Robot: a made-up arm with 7 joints. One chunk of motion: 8 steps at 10 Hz.
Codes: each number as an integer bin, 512 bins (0 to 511) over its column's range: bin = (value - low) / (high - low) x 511, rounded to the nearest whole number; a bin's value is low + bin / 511 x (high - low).
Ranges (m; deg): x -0.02..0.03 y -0.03..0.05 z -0.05..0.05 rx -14..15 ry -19..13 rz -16..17
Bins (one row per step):
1: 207 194 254 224 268 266
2: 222 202 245 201 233 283
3: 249 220 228 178 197 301
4: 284 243 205 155 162 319
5: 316 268 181 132 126 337
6: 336 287 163 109 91 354
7: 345 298 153 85 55 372
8: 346 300 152 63 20 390
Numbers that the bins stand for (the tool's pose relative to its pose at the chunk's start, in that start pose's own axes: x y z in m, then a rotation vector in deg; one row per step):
1: 0.0003 0.0004 -0.0003 -1.29 -2.22 1.18
2: 0.0017 0.0016 -0.0021 -2.59 -4.41 2.28
3: 0.0044 0.0044 -0.0054 -3.90 -6.66 3.44
4: 0.0078 0.0080 -0.0099 -5.20 -8.86 4.60
5: 0.0109 0.0120 -0.0146 -6.51 -11.11 5.76
6: 0.0129 0.0149 -0.0181 -7.81 -13.30 6.86
7: 0.0138 0.0167 -0.0201 -9.18 -15.56 8.02
8: 0.0139 0.0170 -0.0203 -10.42 -17.75 9.19

